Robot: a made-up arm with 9 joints. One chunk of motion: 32 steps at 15 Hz.
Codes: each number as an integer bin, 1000 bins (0 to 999) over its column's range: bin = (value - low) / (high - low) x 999, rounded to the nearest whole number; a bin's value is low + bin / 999 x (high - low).
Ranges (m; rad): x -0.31..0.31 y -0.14..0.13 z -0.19..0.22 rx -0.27..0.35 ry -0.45..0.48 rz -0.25..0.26
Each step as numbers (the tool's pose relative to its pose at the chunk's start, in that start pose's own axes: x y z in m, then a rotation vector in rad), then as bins.
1 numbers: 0.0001 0.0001 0.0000 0.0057 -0.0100 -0.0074
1 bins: 500 518 463 444 473 475
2 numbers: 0.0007 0.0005 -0.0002 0.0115 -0.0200 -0.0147
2 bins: 501 520 462 454 462 461
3 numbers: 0.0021 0.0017 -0.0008 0.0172 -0.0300 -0.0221
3 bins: 503 524 461 463 451 446
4 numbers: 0.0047 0.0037 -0.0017 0.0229 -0.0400 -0.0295
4 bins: 507 532 459 472 440 432
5 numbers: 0.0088 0.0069 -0.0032 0.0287 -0.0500 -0.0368
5 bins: 514 544 455 481 430 418
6 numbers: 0.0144 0.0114 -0.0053 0.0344 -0.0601 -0.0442
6 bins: 523 560 450 490 419 403
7 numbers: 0.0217 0.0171 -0.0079 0.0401 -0.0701 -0.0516
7 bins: 534 581 444 500 408 389
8 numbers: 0.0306 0.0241 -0.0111 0.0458 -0.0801 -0.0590
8 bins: 549 607 436 509 397 374
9 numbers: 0.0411 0.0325 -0.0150 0.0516 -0.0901 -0.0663
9 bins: 566 638 426 518 387 360
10 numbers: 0.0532 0.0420 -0.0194 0.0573 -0.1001 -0.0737
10 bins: 585 673 416 527 376 345
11 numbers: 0.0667 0.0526 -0.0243 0.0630 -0.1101 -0.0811
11 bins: 607 713 404 537 365 331
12 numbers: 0.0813 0.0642 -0.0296 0.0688 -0.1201 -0.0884
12 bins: 630 756 391 546 354 317
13 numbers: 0.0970 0.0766 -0.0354 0.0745 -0.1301 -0.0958
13 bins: 656 801 377 555 344 302
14 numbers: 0.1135 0.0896 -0.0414 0.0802 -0.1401 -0.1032
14 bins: 682 850 362 564 333 288
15 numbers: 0.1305 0.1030 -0.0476 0.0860 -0.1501 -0.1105
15 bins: 710 899 347 574 322 273
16 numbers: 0.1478 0.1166 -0.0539 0.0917 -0.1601 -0.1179
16 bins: 738 949 332 583 311 259
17 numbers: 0.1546 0.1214 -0.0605 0.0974 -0.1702 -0.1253
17 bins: 749 967 316 592 301 244
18 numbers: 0.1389 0.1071 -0.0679 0.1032 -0.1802 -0.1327
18 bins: 723 914 298 601 290 230
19 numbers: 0.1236 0.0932 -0.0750 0.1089 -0.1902 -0.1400
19 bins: 699 863 280 611 279 215
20 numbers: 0.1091 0.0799 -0.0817 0.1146 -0.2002 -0.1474
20 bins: 675 814 264 620 268 201
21 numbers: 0.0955 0.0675 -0.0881 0.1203 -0.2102 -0.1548
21 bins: 653 768 248 629 258 186
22 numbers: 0.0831 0.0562 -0.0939 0.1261 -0.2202 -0.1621
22 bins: 633 726 234 638 247 172
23 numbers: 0.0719 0.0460 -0.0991 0.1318 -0.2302 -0.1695
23 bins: 615 688 221 647 236 158
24 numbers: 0.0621 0.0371 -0.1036 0.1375 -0.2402 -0.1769
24 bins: 600 655 211 657 225 143
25 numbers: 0.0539 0.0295 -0.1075 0.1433 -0.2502 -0.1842
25 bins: 586 627 201 666 215 129
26 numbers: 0.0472 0.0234 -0.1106 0.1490 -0.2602 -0.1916
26 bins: 576 605 193 675 204 114
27 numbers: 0.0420 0.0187 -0.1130 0.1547 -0.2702 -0.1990
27 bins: 567 587 188 684 193 100
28 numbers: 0.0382 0.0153 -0.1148 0.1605 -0.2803 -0.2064
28 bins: 561 575 183 694 182 85
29 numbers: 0.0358 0.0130 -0.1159 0.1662 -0.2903 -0.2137
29 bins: 557 566 181 703 172 71
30 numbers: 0.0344 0.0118 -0.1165 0.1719 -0.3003 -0.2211
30 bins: 555 562 179 712 161 57
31 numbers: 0.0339 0.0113 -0.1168 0.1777 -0.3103 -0.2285
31 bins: 554 560 178 721 150 42
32 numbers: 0.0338 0.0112 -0.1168 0.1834 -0.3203 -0.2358
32 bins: 554 559 178 731 139 28
